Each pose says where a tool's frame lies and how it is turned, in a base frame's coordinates. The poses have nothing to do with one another.
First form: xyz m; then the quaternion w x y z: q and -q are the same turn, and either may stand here.
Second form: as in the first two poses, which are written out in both.
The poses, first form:
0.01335 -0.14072 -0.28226 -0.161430 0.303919 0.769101 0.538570
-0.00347 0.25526 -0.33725 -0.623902 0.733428 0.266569 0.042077
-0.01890 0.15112 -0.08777 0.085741 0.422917 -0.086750 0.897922
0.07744 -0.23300 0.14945 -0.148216 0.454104 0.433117 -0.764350
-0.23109 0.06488 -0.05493 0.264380 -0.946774 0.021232 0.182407
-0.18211 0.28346 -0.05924 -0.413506 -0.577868 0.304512 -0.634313
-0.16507 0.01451 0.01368 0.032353 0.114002 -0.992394 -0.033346
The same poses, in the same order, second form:
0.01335 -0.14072 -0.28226 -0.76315 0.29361 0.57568 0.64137 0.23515 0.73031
-0.00347 0.25526 -0.33725 0.85434 0.33851 0.39435 0.44352 -0.07937 -0.89274
-0.01890 0.15112 -0.08777 -0.62758 0.08060 0.77437 -0.22735 -0.97025 -0.08327
0.07744 -0.23300 0.14945 -0.54364 0.61994 -0.56580 0.16678 -0.58088 -0.79672
-0.23109 0.06488 -0.05493 0.93255 0.05625 -0.35662 -0.13665 -0.85930 -0.49287
-0.18211 0.28346 -0.05924 0.00984 0.17265 0.98493 -0.87652 -0.47257 0.09159
-0.16507 0.01451 0.01368 -0.97191 -0.22843 0.05661 -0.22411 0.97178 0.07356

